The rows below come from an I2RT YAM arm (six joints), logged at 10 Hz.
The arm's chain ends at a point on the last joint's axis. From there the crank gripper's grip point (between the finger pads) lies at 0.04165 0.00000 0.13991 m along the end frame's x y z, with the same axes.
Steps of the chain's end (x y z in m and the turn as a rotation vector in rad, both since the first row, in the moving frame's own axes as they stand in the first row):
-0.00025, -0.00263, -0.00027, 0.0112, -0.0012, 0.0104
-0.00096, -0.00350, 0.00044, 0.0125, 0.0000, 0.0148
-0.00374, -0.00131, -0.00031, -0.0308, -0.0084, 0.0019
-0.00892, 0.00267, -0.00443, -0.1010, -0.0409, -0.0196
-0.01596, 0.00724, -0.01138, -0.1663, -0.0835, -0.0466
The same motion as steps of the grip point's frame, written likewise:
-0.00041, -0.00376, -0.00023, 0.0112, -0.0012, 0.0104
-0.00095, -0.00463, 0.00043, 0.0125, 0.0000, 0.0148
-0.00492, 0.00308, -0.00003, -0.0308, -0.0084, 0.0019
-0.01454, 0.01610, -0.00352, -0.1010, -0.0409, -0.0196
-0.02722, 0.02900, -0.01018, -0.1663, -0.0835, -0.0466

